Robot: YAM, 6 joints.
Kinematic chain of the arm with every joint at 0, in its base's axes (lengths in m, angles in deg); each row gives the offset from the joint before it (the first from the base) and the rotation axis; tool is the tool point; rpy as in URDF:
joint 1: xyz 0 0 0.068 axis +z
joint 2: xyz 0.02 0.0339 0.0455 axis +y
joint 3: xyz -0.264 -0.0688 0 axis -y
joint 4: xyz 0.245 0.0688 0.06 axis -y
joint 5: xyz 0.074 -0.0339 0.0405 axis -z
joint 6: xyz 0.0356 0 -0.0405 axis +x
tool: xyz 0 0 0 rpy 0 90 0
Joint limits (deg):
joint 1: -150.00..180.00
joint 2: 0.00..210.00
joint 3: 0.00..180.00
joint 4: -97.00..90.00
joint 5: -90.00..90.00
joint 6: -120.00..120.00
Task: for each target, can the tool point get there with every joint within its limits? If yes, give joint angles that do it. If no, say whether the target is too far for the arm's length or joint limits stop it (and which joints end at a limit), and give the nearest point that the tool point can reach.
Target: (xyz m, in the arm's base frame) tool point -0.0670 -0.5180 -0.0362
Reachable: yes | joints -93.68 167.12 123.14 -28.37 71.00 9.89
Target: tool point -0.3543 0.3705 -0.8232
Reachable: no: too far | nearest point -0.2498 0.2612 -0.3623 | short by 0.485 m
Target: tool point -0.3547 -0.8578 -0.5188
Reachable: no: too far | nearest point -0.2064 -0.4990 -0.2330 | short by 0.482 m
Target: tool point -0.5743 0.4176 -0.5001
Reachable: no: too far | nearest point -0.4036 0.2934 -0.2798 | short by 0.305 m
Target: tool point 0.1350 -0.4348 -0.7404
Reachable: no: too far | nearest point 0.1033 -0.3325 -0.3664 | short by 0.389 m
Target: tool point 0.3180 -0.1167 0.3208
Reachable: yes | joints -15.59 92.15 83.55 -45.87 49.17 -35.24
